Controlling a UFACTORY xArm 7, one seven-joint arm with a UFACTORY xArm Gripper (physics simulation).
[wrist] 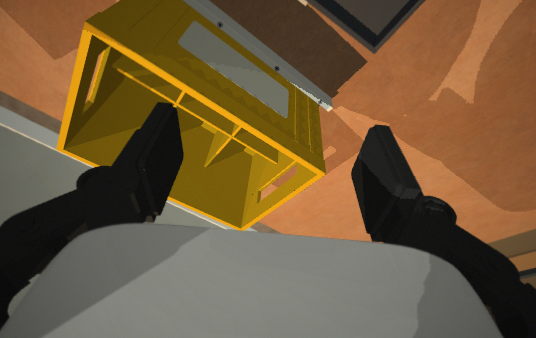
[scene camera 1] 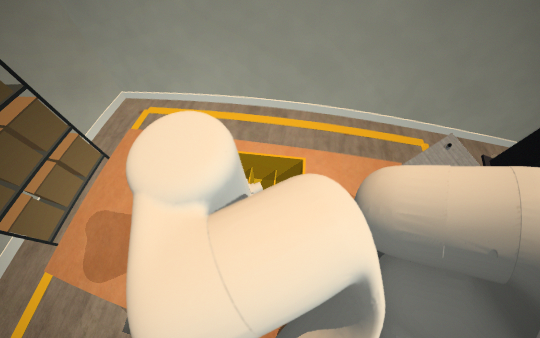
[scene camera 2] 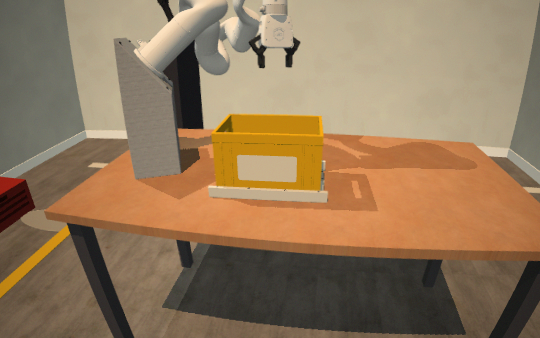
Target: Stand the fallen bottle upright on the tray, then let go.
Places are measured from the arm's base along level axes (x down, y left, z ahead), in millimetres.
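Pixels of known places: gripper, fingertip midpoint: [wrist: 271,140] [scene camera 2: 275,67]; arm's base at its link origin: [scene camera 2: 148,64].
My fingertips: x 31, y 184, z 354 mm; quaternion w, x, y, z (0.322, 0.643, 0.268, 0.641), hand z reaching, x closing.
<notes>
For each thing: its top centre in the pictures, then the offset to it from my fingertips. "spot": a spot on its surface instead. Level surfaces: height alone.
- tray at a spot on its surface: [wrist: 374,45] spot: dx +282, dy +60, dz +124 mm
- deep yellow crate at its top centre: [wrist: 189,162] [scene camera 2: 270,123] [scene camera 1: 258,178] dx +127, dy -173, dz +61 mm
- table at its surface level: dx +302 mm
- pale bar at a spot on its surface: [scene camera 2: 267,194] spot: dx +285, dy -272, dz +94 mm
The fallen bottle does not show in any view. A dark, raised-edged shape, which looks like part of the tray [wrist: 374,45], shows at the top of the wrist view, cut off by the frame. The tray does not show in either scene view. My gripper [scene camera 2: 275,65] [wrist: 271,140] is open and empty, its black fingers wide apart. It hangs high above the table, well above the crate's height. In the wrist view its left finger overlaps the yellow crate and its right finger stands over the table. In scene camera 1 the arm hides the gripper and much of the table.
A deep yellow crate [scene camera 1: 280,164] [scene camera 2: 267,138] [wrist: 200,98] with inner dividers stands on the table [scene camera 1: 340,160] [scene camera 2: 425,220] [wrist: 310,200]. A pale bar [scene camera 2: 267,194] lies along its base. The robot's grey pedestal [scene camera 2: 148,110] stands left of it in scene camera 2. Shelving [scene camera 1: 46,151] is beyond the table.
</notes>
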